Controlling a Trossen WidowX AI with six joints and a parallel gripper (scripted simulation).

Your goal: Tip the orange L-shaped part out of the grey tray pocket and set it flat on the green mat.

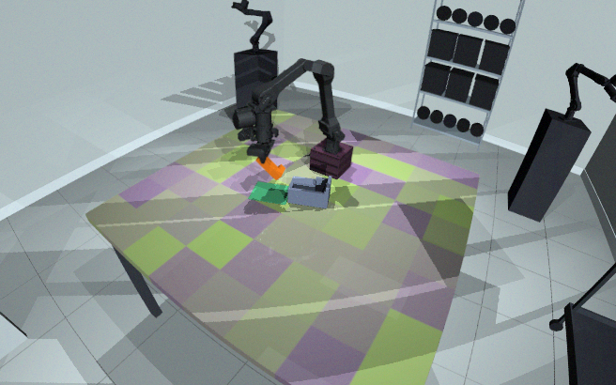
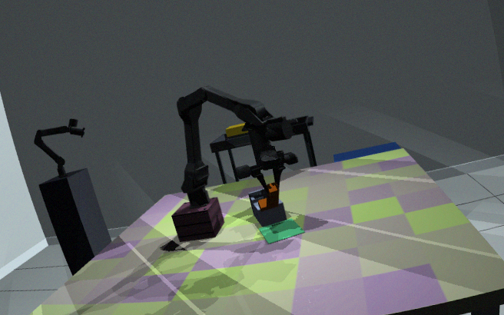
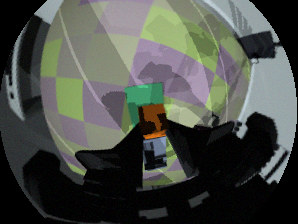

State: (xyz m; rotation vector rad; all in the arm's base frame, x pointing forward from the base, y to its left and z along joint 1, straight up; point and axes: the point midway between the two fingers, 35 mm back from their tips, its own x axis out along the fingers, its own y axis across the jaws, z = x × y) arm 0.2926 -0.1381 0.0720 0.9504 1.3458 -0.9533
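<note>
The green mat is 160 mm below my gripper tip, 20 mm to the left of it and 10 mm behind it. The rest, counted from my gripper tip: orange L-shaped part: 30 mm below, 20 mm to the left, 20 mm behind.
</note>
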